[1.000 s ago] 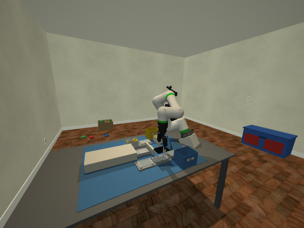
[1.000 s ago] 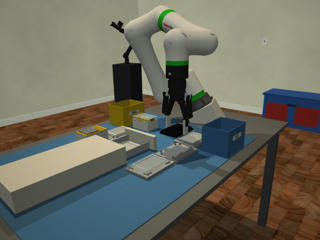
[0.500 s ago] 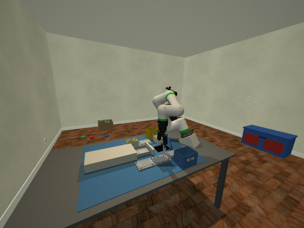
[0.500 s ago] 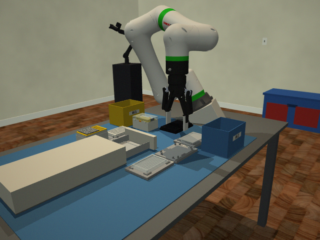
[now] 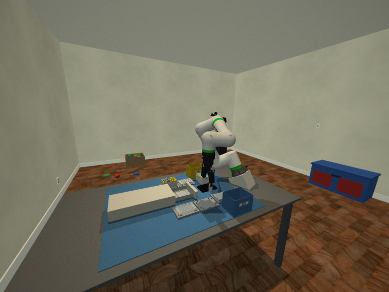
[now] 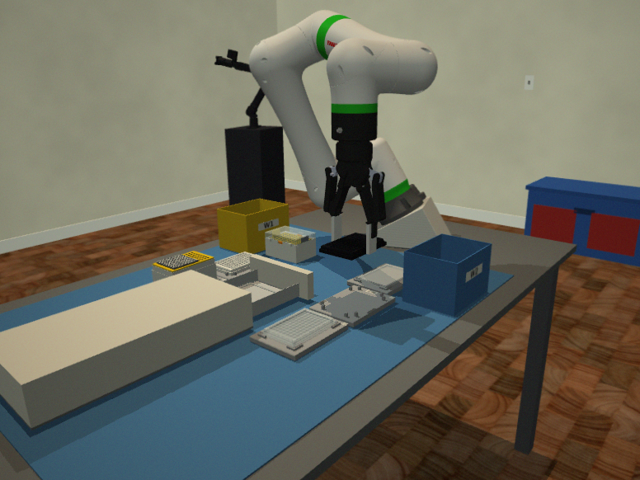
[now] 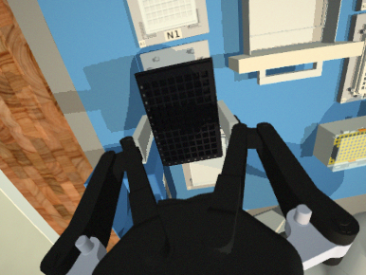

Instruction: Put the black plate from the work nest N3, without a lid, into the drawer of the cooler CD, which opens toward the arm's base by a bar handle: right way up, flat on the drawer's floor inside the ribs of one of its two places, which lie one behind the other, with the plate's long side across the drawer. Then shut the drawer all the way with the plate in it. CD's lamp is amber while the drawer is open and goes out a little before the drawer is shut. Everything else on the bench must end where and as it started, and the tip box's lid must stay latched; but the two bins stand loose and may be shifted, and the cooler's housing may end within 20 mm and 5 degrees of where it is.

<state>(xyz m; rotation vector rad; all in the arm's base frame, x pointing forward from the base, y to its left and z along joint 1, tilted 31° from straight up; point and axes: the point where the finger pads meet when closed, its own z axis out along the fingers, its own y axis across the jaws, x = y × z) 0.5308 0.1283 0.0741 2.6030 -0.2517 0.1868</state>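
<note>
The drawer lies 22 cm to the right of my hand, 14 cm below it and 11 cm ahead of it. From my hand the other things lie so: black plate: 2 cm below; blue bin: 17 cm to the left, 15 cm behind, 13 cm below; pale lid: 18 cm behind, 15 cm below, 1 cm to the left.
</note>
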